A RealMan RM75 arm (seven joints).
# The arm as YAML. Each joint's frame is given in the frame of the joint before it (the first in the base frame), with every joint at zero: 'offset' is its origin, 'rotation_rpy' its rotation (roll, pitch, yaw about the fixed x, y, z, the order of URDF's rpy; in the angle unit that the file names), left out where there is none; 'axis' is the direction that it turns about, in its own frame. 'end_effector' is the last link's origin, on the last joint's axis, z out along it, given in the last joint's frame.
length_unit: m
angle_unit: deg
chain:
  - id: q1
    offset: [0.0, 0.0, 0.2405]
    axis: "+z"
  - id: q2
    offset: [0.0, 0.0, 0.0]
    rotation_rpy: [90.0, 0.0, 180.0]
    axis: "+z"
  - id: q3
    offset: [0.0, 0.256, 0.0]
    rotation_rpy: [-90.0, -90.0, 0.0]
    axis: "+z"
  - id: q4
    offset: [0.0, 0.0, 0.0]
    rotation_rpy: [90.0, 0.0, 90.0]
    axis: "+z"
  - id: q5
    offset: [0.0, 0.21, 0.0]
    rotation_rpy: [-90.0, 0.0, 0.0]
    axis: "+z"
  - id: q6
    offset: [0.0, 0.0, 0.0]
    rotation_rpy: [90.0, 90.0, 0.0]
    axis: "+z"
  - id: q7
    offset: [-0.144, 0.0, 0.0]
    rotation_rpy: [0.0, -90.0, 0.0]
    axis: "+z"
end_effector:
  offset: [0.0, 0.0, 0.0]
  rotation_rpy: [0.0, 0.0, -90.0]
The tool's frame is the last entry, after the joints.
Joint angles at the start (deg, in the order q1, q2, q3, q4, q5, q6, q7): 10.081 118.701 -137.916 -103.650 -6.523 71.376 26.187
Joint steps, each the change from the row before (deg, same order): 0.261 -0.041 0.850 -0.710 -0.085 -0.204 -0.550; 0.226 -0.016 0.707 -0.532 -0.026 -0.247 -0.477; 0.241 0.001 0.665 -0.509 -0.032 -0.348 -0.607; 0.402 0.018 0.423 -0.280 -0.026 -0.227 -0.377; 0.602 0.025 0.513 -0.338 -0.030 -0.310 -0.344; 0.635 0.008 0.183 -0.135 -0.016 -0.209 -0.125; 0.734 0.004 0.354 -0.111 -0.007 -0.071 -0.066; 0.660 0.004 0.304 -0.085 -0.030 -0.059 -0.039; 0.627 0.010 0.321 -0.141 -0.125 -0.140 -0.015; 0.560 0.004 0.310 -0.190 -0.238 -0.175 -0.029; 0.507 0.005 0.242 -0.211 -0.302 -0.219 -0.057; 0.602 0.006 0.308 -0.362 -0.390 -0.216 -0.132
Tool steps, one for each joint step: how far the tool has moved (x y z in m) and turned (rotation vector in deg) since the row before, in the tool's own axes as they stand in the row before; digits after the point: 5 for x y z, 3 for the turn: -0.00564 -0.00311 -0.00228 0.181 -1.153 0.012; -0.00471 -0.00240 -0.00170 0.100 -0.974 -0.004; -0.00492 -0.00206 -0.00166 0.048 -1.062 -0.181; -0.00425 -0.00110 -0.00104 0.032 -0.833 -0.276; -0.00579 -0.00120 -0.00132 0.020 -1.126 -0.300; -0.00438 0.00002 -0.00071 -0.056 -0.815 -0.396; -0.00472 -0.00087 -0.00060 0.095 -0.757 -0.269; -0.00419 -0.00076 -0.00049 0.102 -0.671 -0.242; -0.00456 -0.00089 -0.00066 0.136 -0.814 -0.205; -0.00457 -0.00108 -0.00080 0.203 -0.882 -0.219; -0.00444 -0.00086 -0.00086 0.194 -0.918 -0.284; -0.00565 -0.00111 -0.00139 0.247 -1.168 -0.381
